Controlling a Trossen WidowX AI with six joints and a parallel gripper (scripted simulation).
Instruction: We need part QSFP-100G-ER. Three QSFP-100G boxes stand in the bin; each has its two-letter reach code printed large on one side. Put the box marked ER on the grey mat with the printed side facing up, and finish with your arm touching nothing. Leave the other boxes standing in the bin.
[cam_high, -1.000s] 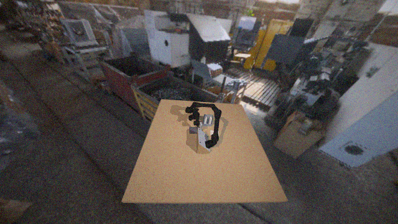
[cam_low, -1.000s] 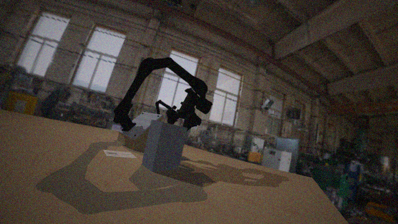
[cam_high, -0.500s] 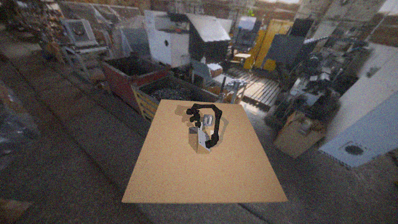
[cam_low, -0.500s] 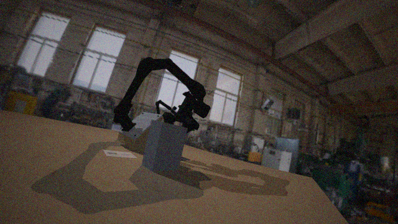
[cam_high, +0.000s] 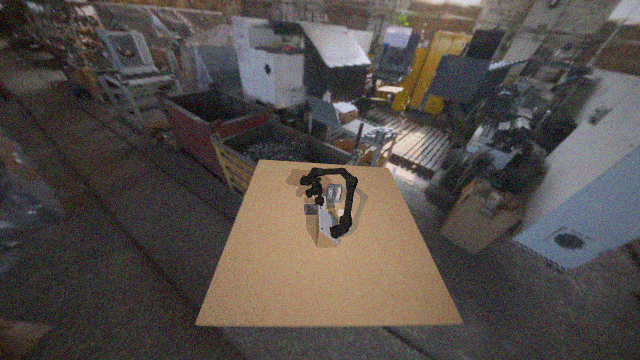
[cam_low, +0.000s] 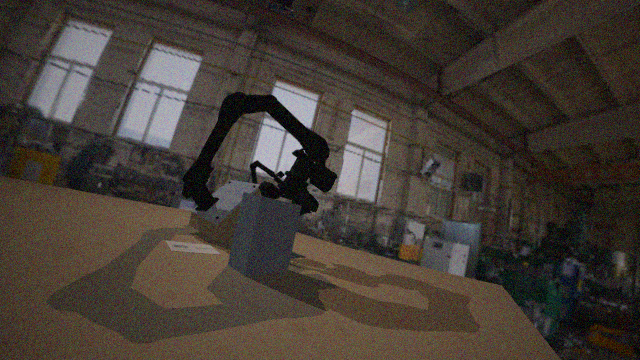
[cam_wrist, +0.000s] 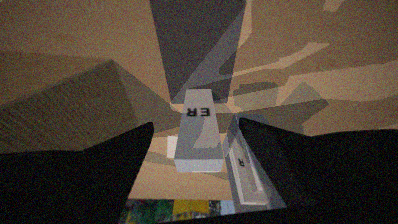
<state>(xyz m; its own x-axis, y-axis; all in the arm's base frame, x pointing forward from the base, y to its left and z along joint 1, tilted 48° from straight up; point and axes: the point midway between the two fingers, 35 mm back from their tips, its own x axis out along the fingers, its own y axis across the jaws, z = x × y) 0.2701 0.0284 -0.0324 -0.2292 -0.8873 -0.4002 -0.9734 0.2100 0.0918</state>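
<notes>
Now: the grey mat 80 mm below my gripper tip and 40 mm to the left of it. Also, from my gripper tip: paper (180 mm to the right, 80 mm below, 60 mm behind).
</notes>
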